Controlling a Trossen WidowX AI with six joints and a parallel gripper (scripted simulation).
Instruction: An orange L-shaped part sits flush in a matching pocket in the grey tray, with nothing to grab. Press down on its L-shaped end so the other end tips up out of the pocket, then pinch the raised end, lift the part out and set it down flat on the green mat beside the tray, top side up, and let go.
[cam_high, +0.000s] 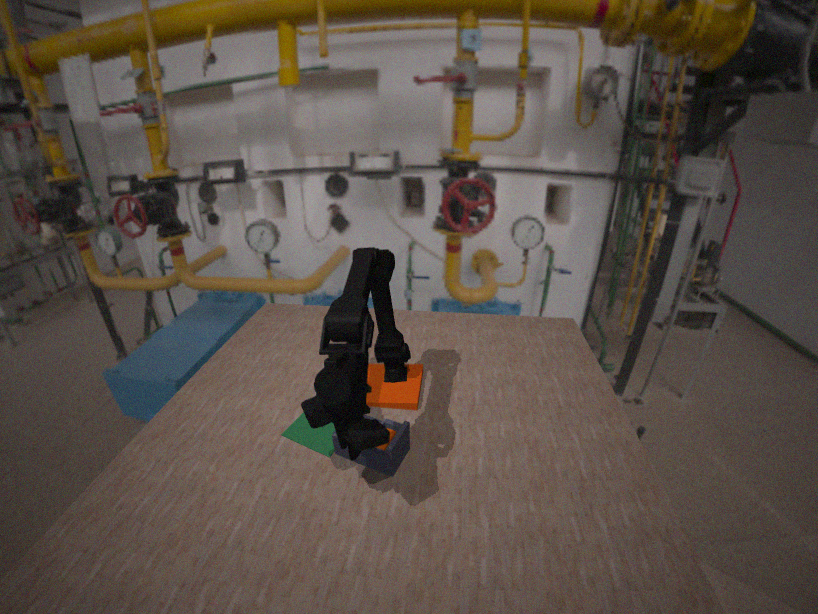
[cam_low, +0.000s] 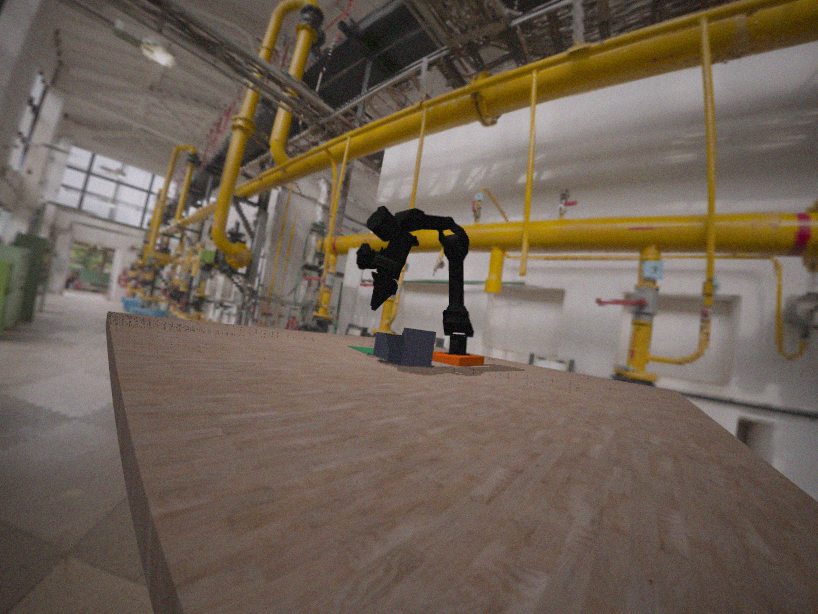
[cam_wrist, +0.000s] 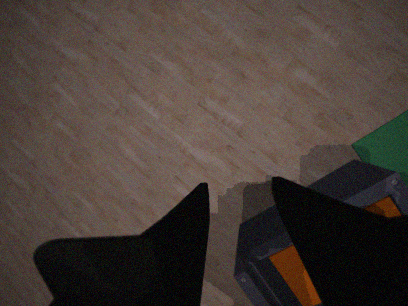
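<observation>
The orange L-shaped part lies 110 mm behind my gripper tip, 80 mm below it and 40 mm to the left of it. Round my gripper tip: green mat (170 mm behind, 140 mm below, 120 mm to the right).
</observation>
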